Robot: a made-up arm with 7 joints. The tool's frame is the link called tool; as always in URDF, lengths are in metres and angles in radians. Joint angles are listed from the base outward. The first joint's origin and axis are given. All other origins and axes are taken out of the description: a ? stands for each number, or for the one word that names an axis. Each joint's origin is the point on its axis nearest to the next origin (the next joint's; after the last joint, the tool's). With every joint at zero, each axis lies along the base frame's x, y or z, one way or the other. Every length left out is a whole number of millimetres.
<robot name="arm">
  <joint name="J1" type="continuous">
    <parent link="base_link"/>
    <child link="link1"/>
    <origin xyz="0 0 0.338"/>
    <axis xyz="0 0 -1"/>
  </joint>
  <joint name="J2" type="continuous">
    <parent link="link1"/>
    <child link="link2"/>
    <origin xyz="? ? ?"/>
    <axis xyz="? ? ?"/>
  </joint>
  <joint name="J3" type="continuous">
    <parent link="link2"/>
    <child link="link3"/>
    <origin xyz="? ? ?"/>
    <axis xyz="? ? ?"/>
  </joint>
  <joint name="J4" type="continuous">
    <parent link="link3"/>
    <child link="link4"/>
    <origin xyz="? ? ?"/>
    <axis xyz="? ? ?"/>
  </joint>
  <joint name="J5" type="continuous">
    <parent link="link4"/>
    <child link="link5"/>
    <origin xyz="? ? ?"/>
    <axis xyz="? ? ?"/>
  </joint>
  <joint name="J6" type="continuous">
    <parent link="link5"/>
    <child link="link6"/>
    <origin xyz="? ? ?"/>
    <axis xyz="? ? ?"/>
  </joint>
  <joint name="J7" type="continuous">
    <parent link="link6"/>
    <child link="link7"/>
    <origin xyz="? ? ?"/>
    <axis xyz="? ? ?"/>
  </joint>
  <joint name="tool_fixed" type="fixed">
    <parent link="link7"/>
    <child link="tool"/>
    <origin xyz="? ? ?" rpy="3.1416 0 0"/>
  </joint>
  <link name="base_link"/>
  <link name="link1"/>
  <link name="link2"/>
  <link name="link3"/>
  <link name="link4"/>
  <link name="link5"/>
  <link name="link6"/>
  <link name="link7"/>
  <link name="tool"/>
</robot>
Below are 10 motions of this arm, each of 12 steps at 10 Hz.
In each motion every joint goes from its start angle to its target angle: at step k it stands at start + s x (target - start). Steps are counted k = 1, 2, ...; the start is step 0. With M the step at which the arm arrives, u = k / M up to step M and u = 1 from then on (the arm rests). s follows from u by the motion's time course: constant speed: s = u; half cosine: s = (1 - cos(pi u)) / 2; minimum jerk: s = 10 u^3 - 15 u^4 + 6 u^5.
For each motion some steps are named. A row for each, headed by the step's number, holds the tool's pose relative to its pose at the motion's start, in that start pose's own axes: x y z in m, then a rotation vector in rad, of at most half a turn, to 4 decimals.
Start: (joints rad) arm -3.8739 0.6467 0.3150 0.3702 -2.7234 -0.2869 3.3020
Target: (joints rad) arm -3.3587 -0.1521 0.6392 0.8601 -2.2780 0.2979 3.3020
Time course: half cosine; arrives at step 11
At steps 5, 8, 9, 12:
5: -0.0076 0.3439 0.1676 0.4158 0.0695 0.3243
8: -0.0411 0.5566 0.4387 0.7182 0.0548 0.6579
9: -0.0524 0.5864 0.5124 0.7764 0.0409 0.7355
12: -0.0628 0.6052 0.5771 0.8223 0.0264 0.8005

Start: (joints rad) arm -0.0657 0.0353 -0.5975 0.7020 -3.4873 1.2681 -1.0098
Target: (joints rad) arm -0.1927 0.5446 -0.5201 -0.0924 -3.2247 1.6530 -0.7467
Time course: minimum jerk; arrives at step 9
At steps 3, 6, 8, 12:
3: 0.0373 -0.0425 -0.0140 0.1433 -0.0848 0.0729
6: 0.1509 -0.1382 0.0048 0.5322 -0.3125 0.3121
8: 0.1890 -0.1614 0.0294 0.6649 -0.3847 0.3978
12: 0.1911 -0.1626 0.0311 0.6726 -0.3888 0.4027

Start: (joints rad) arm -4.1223 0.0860 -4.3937 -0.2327 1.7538 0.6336 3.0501
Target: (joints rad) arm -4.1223 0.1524 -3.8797 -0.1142 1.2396 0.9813 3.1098
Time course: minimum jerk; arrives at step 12
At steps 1, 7, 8, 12:
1: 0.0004 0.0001 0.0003 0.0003 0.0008 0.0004
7: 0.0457 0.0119 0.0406 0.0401 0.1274 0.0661
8: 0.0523 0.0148 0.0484 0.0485 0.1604 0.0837
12: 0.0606 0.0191 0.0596 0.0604 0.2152 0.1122

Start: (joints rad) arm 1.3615 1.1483 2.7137 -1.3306 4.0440 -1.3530 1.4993
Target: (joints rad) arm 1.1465 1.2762 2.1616 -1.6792 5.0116 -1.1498 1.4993
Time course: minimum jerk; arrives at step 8
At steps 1, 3, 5, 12:
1: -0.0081 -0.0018 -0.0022 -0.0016 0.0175 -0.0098
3: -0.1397 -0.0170 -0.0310 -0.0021 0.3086 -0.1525
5: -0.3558 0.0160 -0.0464 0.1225 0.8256 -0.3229
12: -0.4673 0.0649 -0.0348 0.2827 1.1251 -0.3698

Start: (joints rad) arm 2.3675 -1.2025 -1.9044 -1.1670 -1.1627 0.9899 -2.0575
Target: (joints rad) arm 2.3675 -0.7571 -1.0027 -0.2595 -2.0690 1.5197 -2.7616
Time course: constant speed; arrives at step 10
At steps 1, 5, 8, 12:
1: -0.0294 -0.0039 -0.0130 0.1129 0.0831 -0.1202
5: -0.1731 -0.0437 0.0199 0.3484 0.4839 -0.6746
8: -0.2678 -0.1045 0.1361 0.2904 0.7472 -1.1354
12: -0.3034 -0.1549 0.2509 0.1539 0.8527 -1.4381

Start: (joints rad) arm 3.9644 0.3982 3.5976 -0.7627 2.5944 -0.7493 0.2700
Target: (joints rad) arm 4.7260 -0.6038 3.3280 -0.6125 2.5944 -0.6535 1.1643
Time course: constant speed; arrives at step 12
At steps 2, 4, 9, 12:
2: -0.1698 0.0871 -0.0599 0.0928 0.1663 0.1548
4: -0.3564 0.1486 -0.0771 0.1843 0.3333 0.3141
9: -0.8156 0.1472 0.0610 0.4066 0.7601 0.7140
12: -1.0196 0.0335 0.2473 0.5345 1.0284 0.9401

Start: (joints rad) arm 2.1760 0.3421 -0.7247 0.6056 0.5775 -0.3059 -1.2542
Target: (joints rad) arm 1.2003 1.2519 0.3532 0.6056 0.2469 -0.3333 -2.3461
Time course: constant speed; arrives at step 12
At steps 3, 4, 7, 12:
3: 0.1666 0.2137 0.0174 0.2230 -0.0958 -0.3551
4: 0.2410 0.2701 0.0344 0.2987 -0.1335 -0.4596
7: 0.4940 0.3838 0.1225 0.5266 -0.2615 -0.7243
12: 0.9073 0.3936 0.3810 0.8777 -0.5206 -0.9888

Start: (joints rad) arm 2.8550 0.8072 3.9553 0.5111 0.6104 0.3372 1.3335
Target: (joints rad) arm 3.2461 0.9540 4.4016 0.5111 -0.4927 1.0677 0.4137
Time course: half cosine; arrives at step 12
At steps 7, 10, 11, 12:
7: 0.0973 0.1260 0.1425 -0.2501 -0.1963 -0.9445
10: 0.1168 0.1928 0.2358 -0.3391 -0.2306 -1.3848
11: 0.1182 0.2039 0.2525 -0.3551 -0.2315 -1.4538
12: 0.1185 0.2077 0.2583 -0.3607 -0.2315 -1.4770

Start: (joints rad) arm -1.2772 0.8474 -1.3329 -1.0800 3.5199 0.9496 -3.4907
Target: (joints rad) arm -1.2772 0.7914 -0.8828 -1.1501 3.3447 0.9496 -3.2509
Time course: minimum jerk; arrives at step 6
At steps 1, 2, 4, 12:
1: -0.0001 -0.0076 -0.0038 -0.0095 0.0054 -0.0022
2: -0.0014 -0.0456 -0.0211 -0.0555 0.0321 -0.0138
4: -0.0176 -0.1768 -0.0635 -0.1991 0.1250 -0.0623
12: -0.0279 -0.2250 -0.0727 -0.2477 0.1592 -0.0834

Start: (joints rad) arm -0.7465 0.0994 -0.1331 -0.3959 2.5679 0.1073 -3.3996
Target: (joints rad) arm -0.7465 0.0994 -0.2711 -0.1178 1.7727 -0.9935 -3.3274
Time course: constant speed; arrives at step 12
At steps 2, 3, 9, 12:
2: 0.0257 0.0228 0.0040 0.0894 -0.1993 -0.1417
3: 0.0387 0.0324 0.0075 0.1237 -0.2994 -0.2156
9: 0.1086 0.0638 0.0440 0.1709 -0.8836 -0.6917
12: 0.1320 0.0669 0.0674 0.0822 -1.1456 -0.9399

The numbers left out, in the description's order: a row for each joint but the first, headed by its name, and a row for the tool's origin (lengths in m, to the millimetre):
J2: xyz 0 -0.014 0, axis 0 1 0
J3: xyz 0 0 0.617, axis 0 0 -1
J4: xyz 0 -0.02 0, axis 0 1 0
J5: xyz 0 0 0.436, axis 0 0 -1
J6: xyz 0 0 0, axis 0 1 0
J7: xyz 0 0 0.071, axis 0 0 -1
tool: xyz 0 0 0

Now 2 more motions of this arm.
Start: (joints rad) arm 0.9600 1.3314 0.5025 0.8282 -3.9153 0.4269 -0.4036
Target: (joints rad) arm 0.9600 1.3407 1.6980 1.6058 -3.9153 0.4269 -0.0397
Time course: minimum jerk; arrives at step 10
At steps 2, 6, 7, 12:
2: 0.0160 -0.0284 0.0006 -0.0390 -0.0202 0.0914
6: 0.3210 -0.2296 0.1153 -0.5821 -0.3254 0.9509
7: 0.4069 -0.2360 0.1791 -0.7504 -0.4250 1.1147
12: 0.4873 -0.2235 0.2606 -0.9416 -0.5406 1.2588

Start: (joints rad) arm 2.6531 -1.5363 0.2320 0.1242 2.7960 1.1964 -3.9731
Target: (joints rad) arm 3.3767 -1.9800 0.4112 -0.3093 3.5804 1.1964 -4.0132
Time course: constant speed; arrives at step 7
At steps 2, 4, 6, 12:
2: 0.1168 -0.2714 -0.1194 -0.4171 -0.0851 -0.1243
4: 0.1599 -0.5741 -0.1839 -0.8239 -0.0792 -0.2176
6: 0.1206 -0.8717 -0.2018 -1.1986 0.0235 -0.2699
12: 0.0713 -1.0080 -0.1974 -1.3653 0.1113 -0.2775

